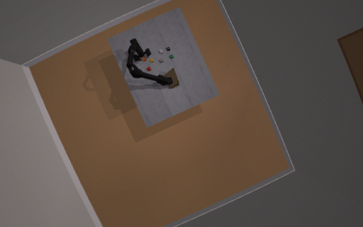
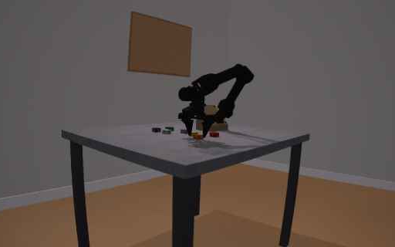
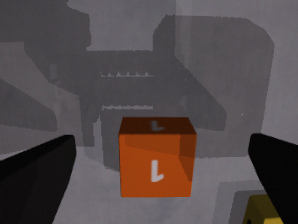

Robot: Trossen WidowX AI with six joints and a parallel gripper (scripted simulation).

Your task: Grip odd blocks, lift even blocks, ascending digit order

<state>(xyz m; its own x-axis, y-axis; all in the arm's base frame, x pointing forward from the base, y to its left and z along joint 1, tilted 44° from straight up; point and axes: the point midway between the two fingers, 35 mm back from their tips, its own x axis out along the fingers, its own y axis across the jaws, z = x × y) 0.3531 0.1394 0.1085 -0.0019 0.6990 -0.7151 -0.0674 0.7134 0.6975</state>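
The orange block is 10 mm behind my gripper tip. From my gripper tip the other things lie so: yellow block (50 mm behind, 70 mm to the right); red block (130 mm behind, 10 mm to the right); grey block (90 mm behind, 170 mm to the right).
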